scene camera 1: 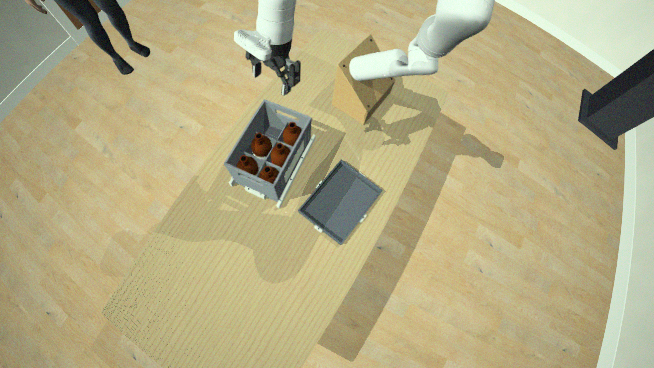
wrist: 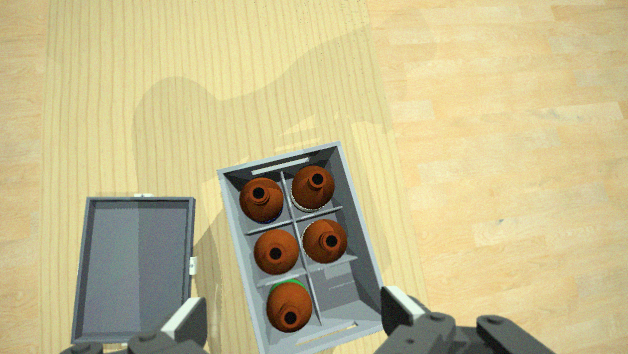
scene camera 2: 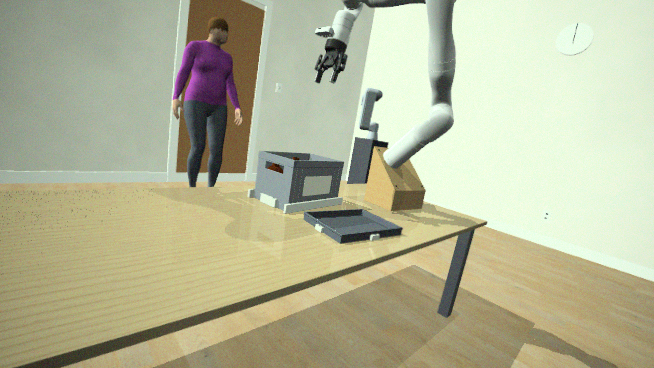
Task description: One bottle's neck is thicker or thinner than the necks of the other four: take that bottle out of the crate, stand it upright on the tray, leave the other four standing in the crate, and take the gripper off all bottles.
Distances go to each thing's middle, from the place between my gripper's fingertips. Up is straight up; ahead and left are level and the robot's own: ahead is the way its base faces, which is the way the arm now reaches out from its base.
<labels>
Right now my hand is 1 cm short of the grey tray [scene camera 1: 339, 202], 27 cm to the right of it and 44 cm above it.
</labels>
